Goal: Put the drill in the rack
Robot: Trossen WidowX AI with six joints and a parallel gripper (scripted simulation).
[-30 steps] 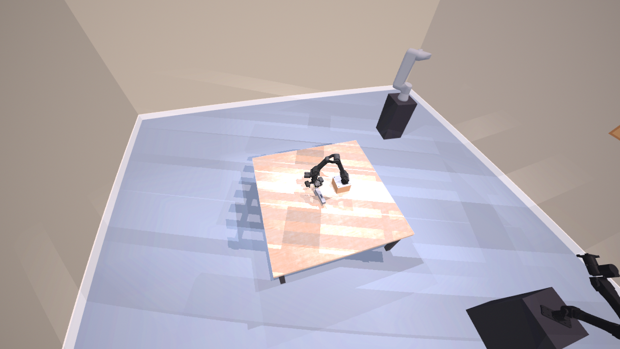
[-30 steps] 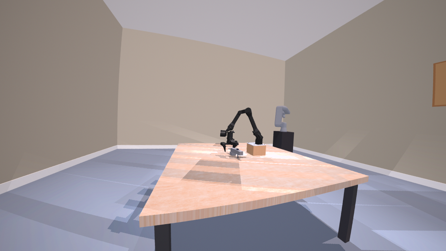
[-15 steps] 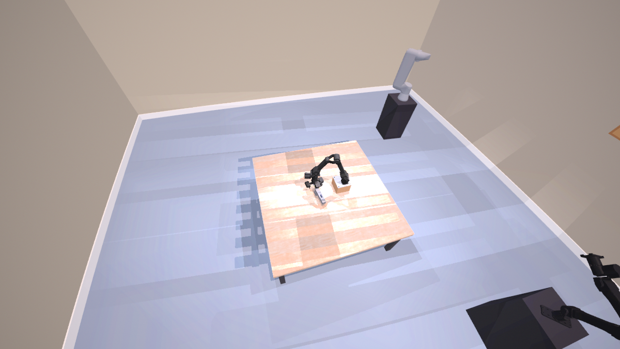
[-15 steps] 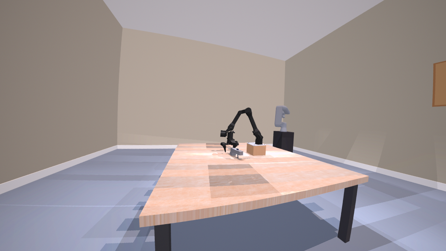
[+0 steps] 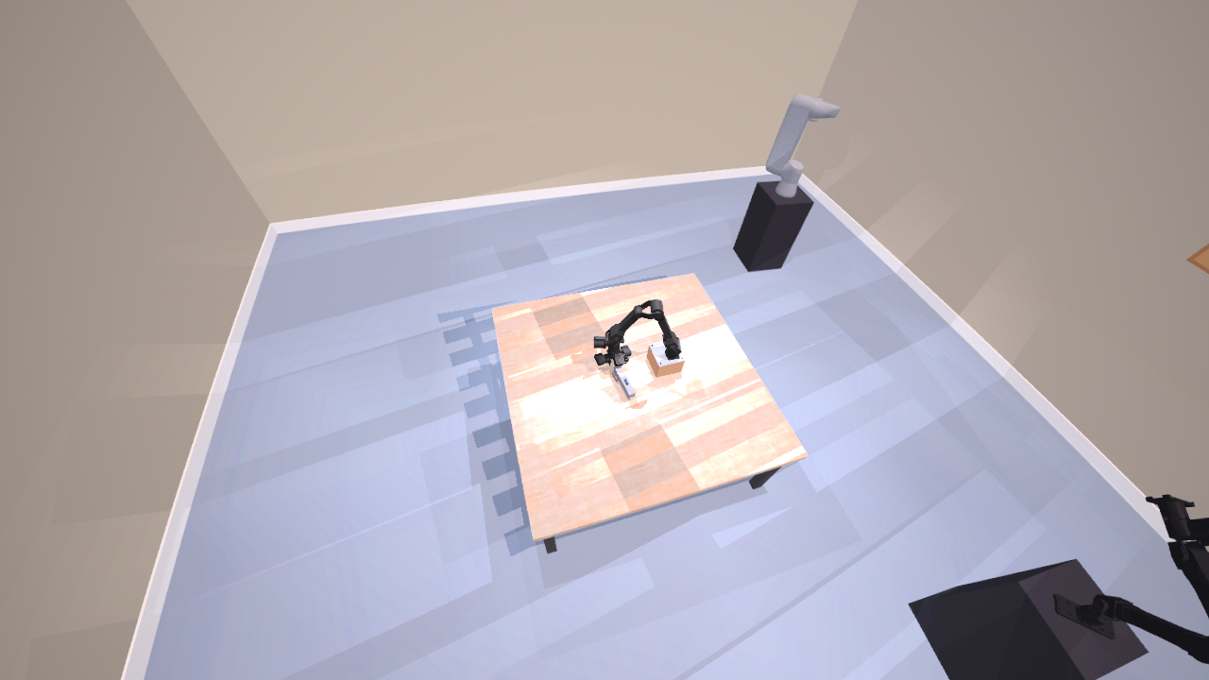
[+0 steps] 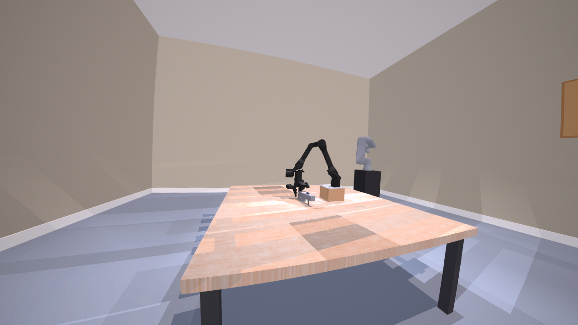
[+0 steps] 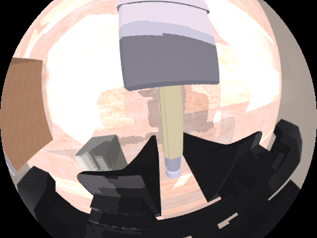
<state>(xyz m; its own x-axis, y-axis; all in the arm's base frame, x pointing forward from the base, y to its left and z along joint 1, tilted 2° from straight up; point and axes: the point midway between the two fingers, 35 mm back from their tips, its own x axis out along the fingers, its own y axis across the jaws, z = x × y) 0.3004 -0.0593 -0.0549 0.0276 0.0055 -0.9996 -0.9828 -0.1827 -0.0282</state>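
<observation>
My gripper tip is 1 cm past the grey drill shank, 4 cm to the right of it and 4 cm below it. Round my gripper tip: dark drill (3 cm behind, 16 cm to the left, 4 cm above); grey rack (7 cm behind, 4 cm to the right, 1 cm above); grey sleeve (3 cm behind, 14 cm to the left, 4 cm above).
</observation>
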